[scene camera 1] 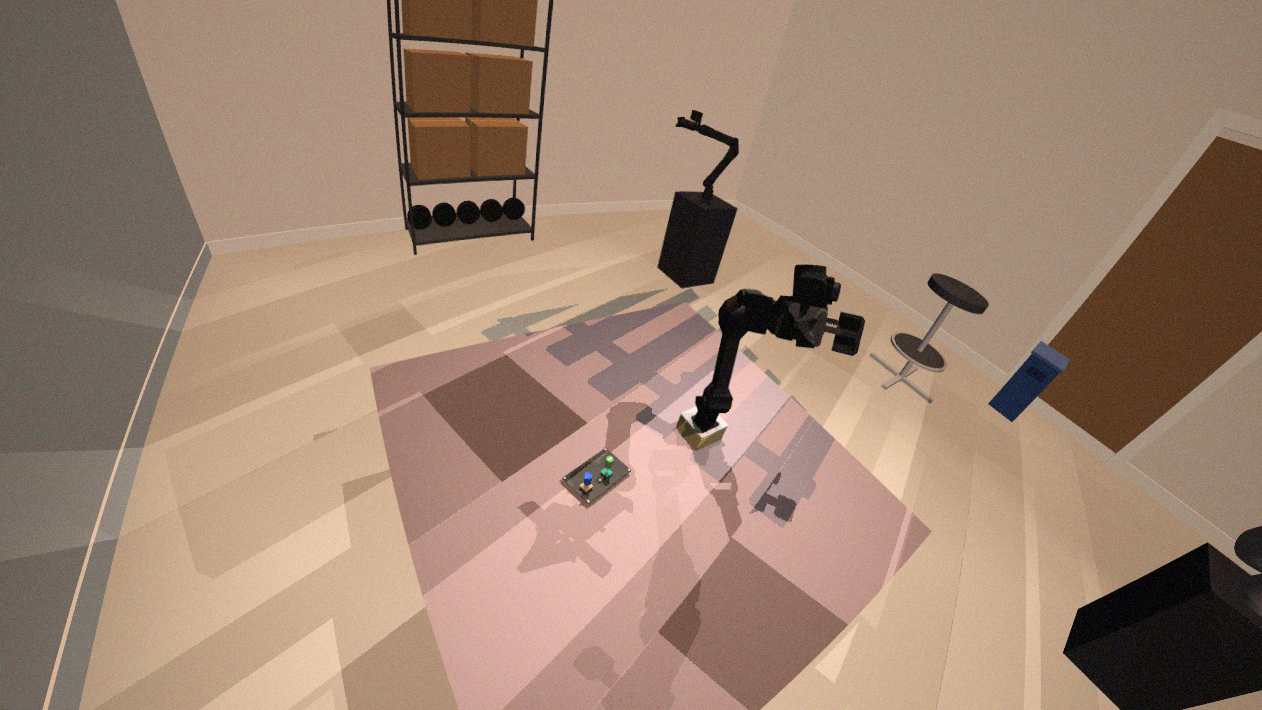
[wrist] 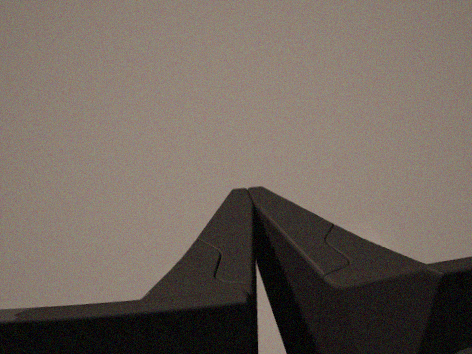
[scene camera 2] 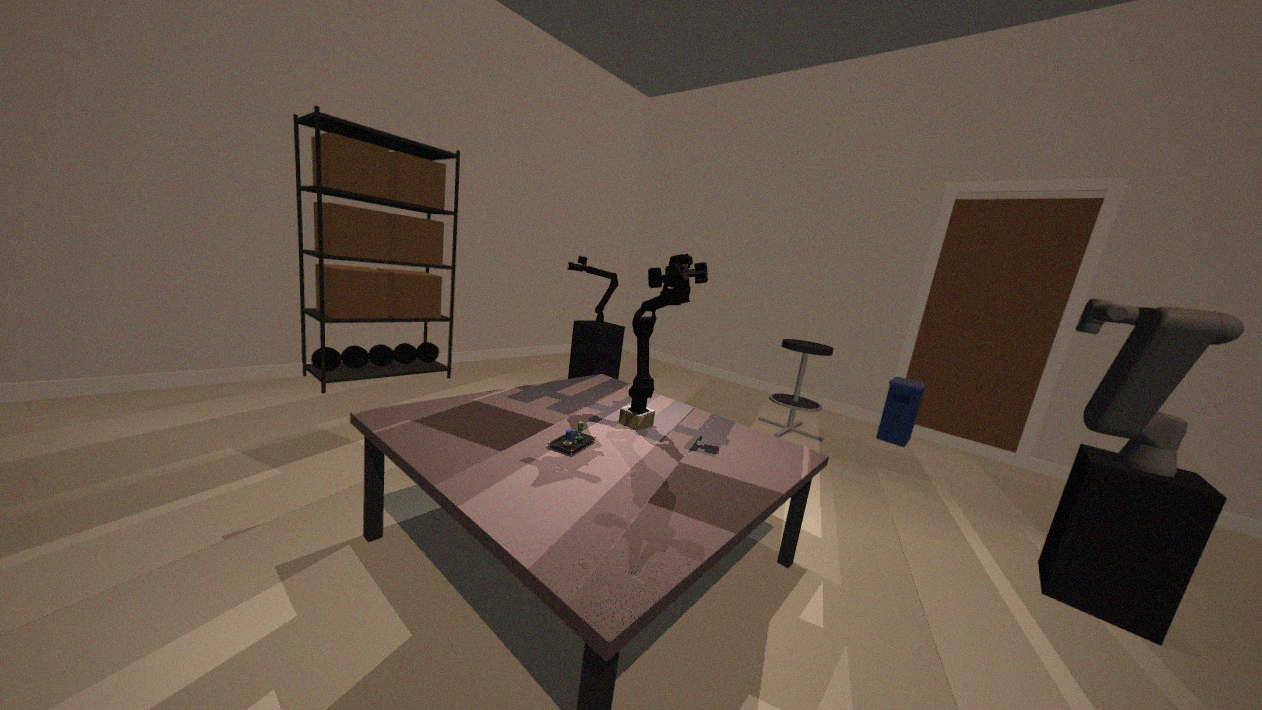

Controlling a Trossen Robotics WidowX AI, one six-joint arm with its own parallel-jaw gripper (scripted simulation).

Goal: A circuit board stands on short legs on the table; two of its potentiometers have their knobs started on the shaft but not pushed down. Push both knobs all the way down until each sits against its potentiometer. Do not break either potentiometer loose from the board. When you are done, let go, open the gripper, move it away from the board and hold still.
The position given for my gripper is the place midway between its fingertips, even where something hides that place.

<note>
My gripper (scene camera 1: 796, 324) is shut, with nothing in its grasp.
My gripper also shows in the wrist view (wrist: 247, 203) and in scene camera 2 (scene camera 2: 673, 263).
</note>
